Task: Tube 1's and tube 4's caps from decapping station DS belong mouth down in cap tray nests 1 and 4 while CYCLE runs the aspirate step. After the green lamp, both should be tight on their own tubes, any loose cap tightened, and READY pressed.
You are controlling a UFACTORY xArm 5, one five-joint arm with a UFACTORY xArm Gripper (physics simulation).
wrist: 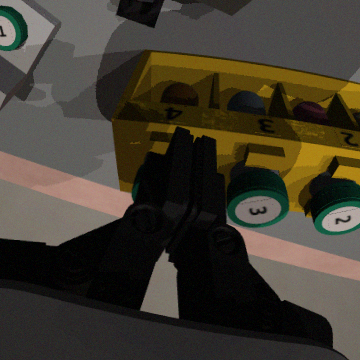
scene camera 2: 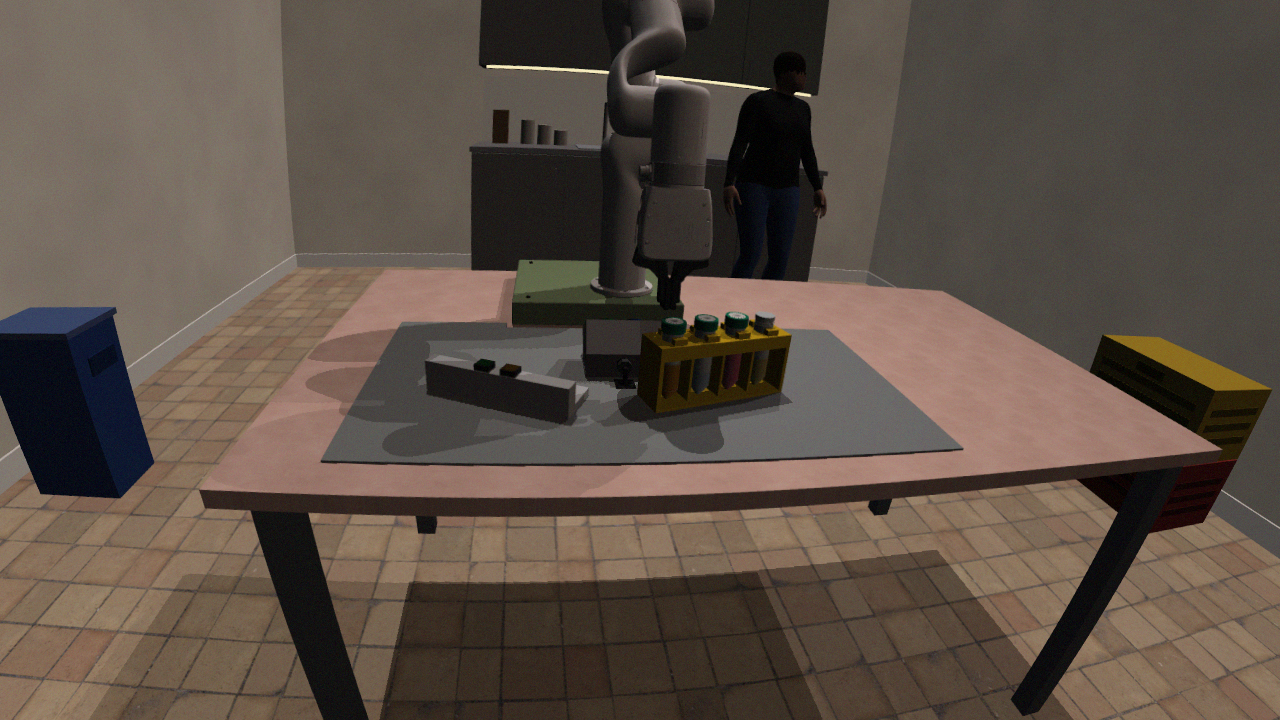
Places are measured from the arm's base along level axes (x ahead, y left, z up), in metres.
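Where they show: gripper, between the fingertips: [wrist: 182, 157] [scene camera 2: 667, 307]; arm's base, origin of its link: [scene camera 2: 621, 288].
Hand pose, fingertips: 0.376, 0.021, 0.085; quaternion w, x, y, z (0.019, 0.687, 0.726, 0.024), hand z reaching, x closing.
Things, the pixels of their top centre, and the offset from my fingertips, as dx, dy, dz. "spot": a spot on its surface instead.
- yellow decapping station, centre of its top: [wrist: 296, 190] [scene camera 2: 720, 328] +0.014, +0.077, -0.024
- tube 4's green cap, centre of its top: [scene camera 2: 674, 321] +0.038, +0.003, -0.006
- Green cap 3, centre of its top: [wrist: 257, 210] [scene camera 2: 706, 318] +0.022, +0.053, -0.006
- green cap 2, centre of its top: [wrist: 342, 219] [scene camera 2: 737, 315] +0.006, +0.102, -0.006
- Tube 1, a spot on its surface: [scene camera 2: 764, 320] spot: +0.004, +0.146, -0.013
- Cap 1, a spot on its surface: [wrist: 6, 31] spot: +0.033, -0.142, -0.107
- pale grey block, a spot on its surface: [wrist: 42, 27] spot: +0.026, -0.116, -0.116
- long grey housing, a spot on its surface: [scene camera 2: 501, 392] spot: +0.060, -0.229, -0.107
- green block, centre of its top: [scene camera 2: 506, 357] +0.017, -0.224, -0.074
- grey box, centre of its top: [scene camera 2: 622, 316] -0.082, -0.052, -0.043
- small black object, a spot on its surface: [scene camera 2: 624, 368] spot: -0.014, -0.053, -0.101
The yellow decapping station [scene camera 2: 650, 376] [wrist: 200, 120] holds the tubes upright. My gripper [scene camera 2: 669, 305] [wrist: 182, 157] is shut and empty, pointing down just above tube 4's green cap [scene camera 2: 674, 325], mostly hidden behind the fingers in the wrist view. Green cap 3 [scene camera 2: 706, 321] [wrist: 258, 210] and green cap 2 [scene camera 2: 736, 318] [wrist: 342, 220] are on their tubes. Tube 1 [scene camera 2: 764, 320] shows a pale top without a green cap. Cap 1 [wrist: 6, 31] sits label up on a pale grey block [wrist: 42, 27]; its nest cannot be made out. Any looseness of caps cannot be judged.
Left of the station stands a long grey housing [scene camera 2: 501, 392] with a green block [scene camera 2: 484, 364] and an orange block [scene camera 2: 510, 369] on top. A grey box [scene camera 2: 615, 340] and a small black object [scene camera 2: 624, 368] are near the station's left end. A person [scene camera 2: 774, 143] stands behind the table.
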